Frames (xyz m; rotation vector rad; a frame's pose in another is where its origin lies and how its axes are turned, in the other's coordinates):
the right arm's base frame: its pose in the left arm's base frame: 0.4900 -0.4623 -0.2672 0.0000 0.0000 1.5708
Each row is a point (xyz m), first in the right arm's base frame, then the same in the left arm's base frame.
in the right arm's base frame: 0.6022 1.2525 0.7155
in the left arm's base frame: -0.7625 0.1399 0.4483
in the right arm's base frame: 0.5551 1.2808 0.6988
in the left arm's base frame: -0.7908 0.0928 0.4316
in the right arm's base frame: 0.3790 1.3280 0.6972
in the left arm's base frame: -0.8380 -0.0833 0.4300
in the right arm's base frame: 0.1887 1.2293 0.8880
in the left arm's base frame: -0.7393 -0.2736 0.6208
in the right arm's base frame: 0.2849 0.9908 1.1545
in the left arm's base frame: -0.5008 -0.1774 0.8873
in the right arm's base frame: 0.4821 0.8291 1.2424
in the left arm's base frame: -0.3391 0.0198 0.9752
